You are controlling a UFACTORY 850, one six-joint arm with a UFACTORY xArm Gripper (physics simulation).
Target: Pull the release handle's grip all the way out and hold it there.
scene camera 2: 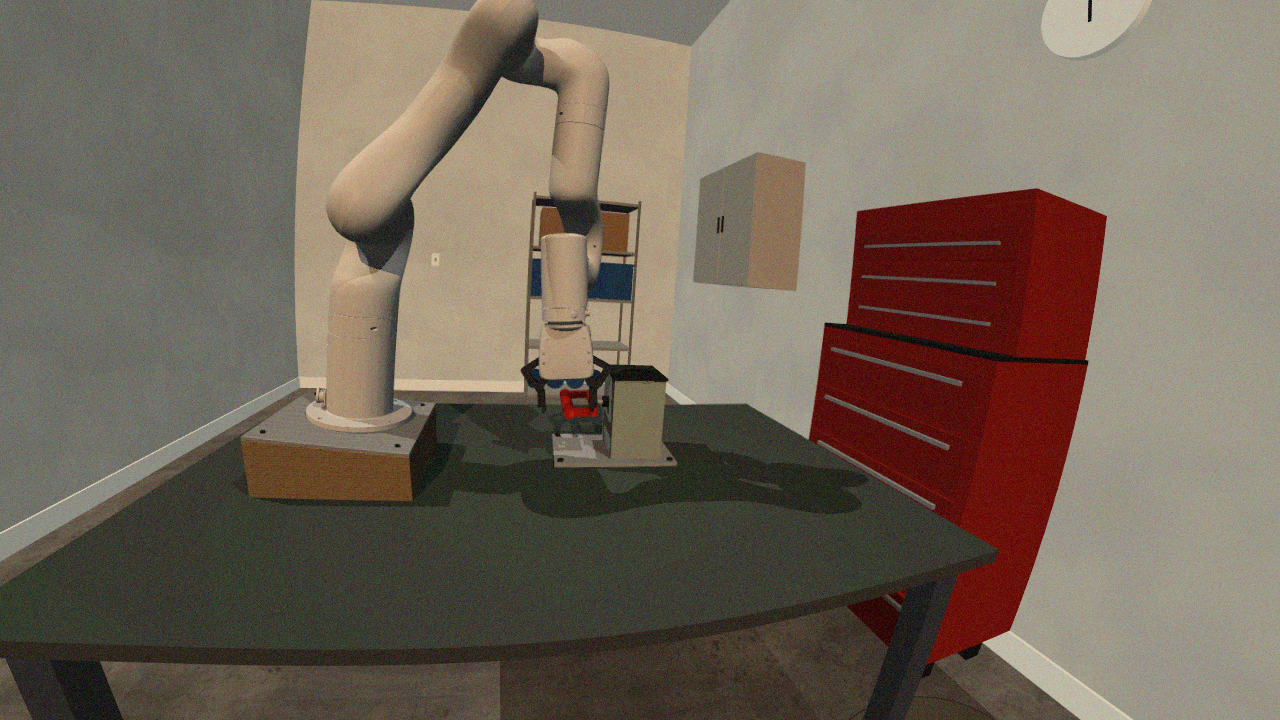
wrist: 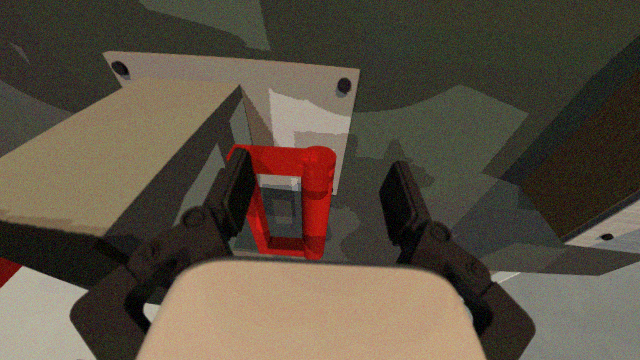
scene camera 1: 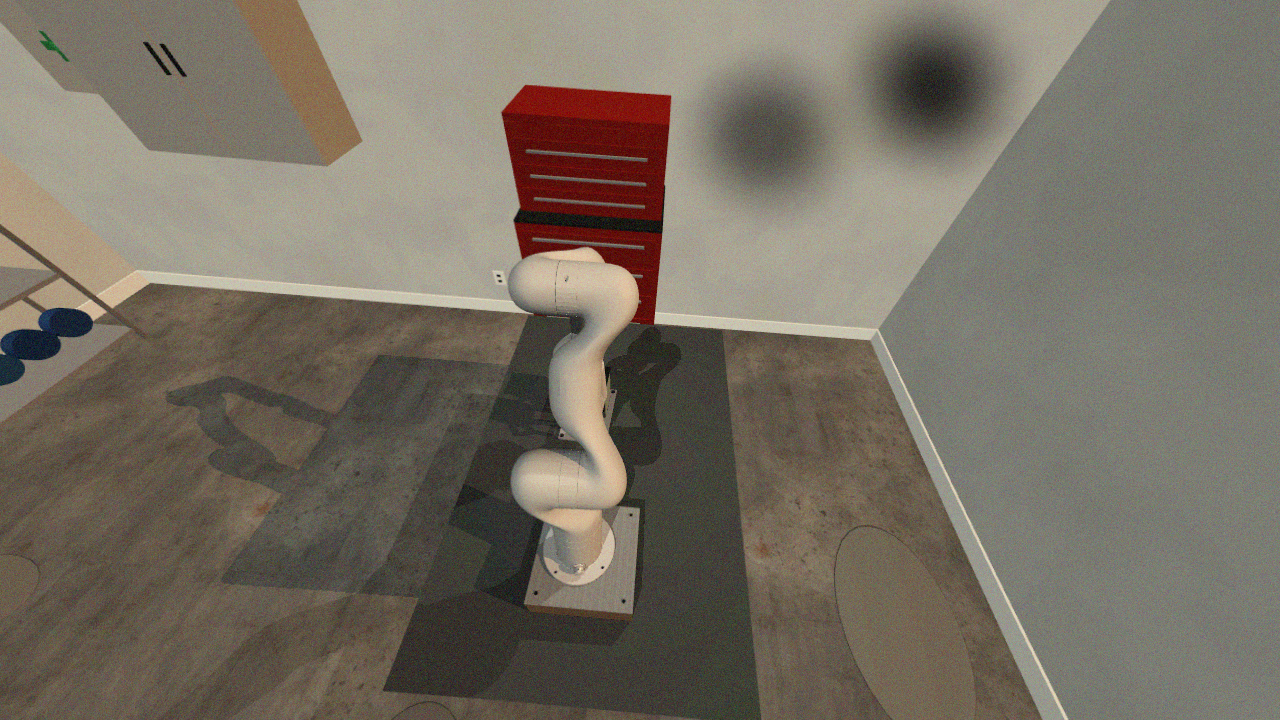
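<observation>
The red release handle, a rectangular loop whose grip (scene camera 2: 566,404) (wrist: 317,215) is the thick bar farthest from the box, sticks out sideways from the beige box (scene camera 2: 637,420) (wrist: 135,135). The box has a dark top and stands on a light base plate (scene camera 2: 617,462) (wrist: 300,74). My gripper (scene camera 2: 568,406) (wrist: 320,170) is open and points down. The grip is between the spread fingers without being clamped, nearer the box-side finger. In the wrist view that finger overlaps the loop's box-side part; whether they touch is unclear. In scene camera 1 the arm hides the handle and fingers.
The box stands right beside the box-side finger. The arm's mounting block (scene camera 1: 581,612) (scene camera 2: 329,471) is on the dark table (scene camera 2: 501,573). A red tool cabinet (scene camera 1: 586,134) (scene camera 2: 944,277) stands by the wall beyond the table. A shelf rack (scene camera 2: 636,268) stands farther back.
</observation>
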